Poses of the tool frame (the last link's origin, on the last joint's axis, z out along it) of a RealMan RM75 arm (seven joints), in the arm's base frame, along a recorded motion.
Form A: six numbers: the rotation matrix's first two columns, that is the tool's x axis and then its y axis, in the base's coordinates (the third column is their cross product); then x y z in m.
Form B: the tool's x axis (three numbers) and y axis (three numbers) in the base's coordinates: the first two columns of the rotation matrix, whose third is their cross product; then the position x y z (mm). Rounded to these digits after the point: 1 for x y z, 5 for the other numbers.
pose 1, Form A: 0.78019, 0.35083, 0.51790, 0.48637, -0.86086, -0.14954, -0.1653, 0.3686, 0.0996
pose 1, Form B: 0.78019, 0.35083, 0.51790, 0.48637, -0.86086, -0.14954, -165.3, 368.6, 99.6
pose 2, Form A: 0.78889, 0.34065, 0.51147, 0.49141, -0.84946, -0.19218, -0.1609, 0.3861, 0.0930
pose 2, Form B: 0.78889, 0.34065, 0.51147, 0.49141, -0.84946, -0.19218, -160.9, 386.1, 93.0
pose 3, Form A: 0.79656, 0.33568, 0.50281, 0.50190, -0.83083, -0.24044, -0.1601, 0.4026, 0.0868
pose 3, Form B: 0.79656, 0.33568, 0.50281, 0.50190, -0.83083, -0.24044, -160.1, 402.6, 86.8
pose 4, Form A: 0.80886, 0.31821, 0.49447, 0.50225, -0.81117, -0.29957, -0.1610, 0.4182, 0.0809
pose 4, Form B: 0.80886, 0.31821, 0.49447, 0.50225, -0.81117, -0.29957, -161.0, 418.2, 80.9
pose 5, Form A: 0.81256, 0.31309, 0.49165, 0.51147, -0.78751, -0.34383, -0.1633, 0.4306, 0.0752
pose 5, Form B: 0.81256, 0.31309, 0.49165, 0.51147, -0.78751, -0.34383, -163.3, 430.6, 75.2
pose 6, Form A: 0.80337, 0.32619, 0.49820, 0.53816, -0.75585, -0.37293, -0.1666, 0.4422, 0.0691
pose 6, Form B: 0.80337, 0.32619, 0.49820, 0.53816, -0.75585, -0.37293, -166.6, 442.2, 69.1
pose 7, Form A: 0.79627, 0.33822, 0.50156, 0.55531, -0.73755, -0.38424, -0.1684, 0.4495, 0.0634
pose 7, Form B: 0.79627, 0.33822, 0.50156, 0.55531, -0.73755, -0.38424, -168.4, 449.5, 63.4
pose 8, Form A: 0.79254, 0.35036, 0.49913, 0.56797, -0.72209, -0.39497, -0.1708, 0.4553, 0.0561
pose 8, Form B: 0.79254, 0.35036, 0.49913, 0.56797, -0.72209, -0.39497, -170.8, 455.3, 56.1
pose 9, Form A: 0.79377, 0.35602, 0.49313, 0.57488, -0.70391, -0.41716, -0.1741, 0.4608, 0.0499
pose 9, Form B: 0.79377, 0.35602, 0.49313, 0.57488, -0.70391, -0.41716, -174.1, 460.8, 49.9
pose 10, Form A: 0.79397, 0.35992, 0.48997, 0.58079, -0.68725, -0.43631, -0.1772, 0.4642, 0.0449
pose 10, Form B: 0.79397, 0.35992, 0.48997, 0.58079, -0.68725, -0.43631, -177.2, 464.2, 44.9
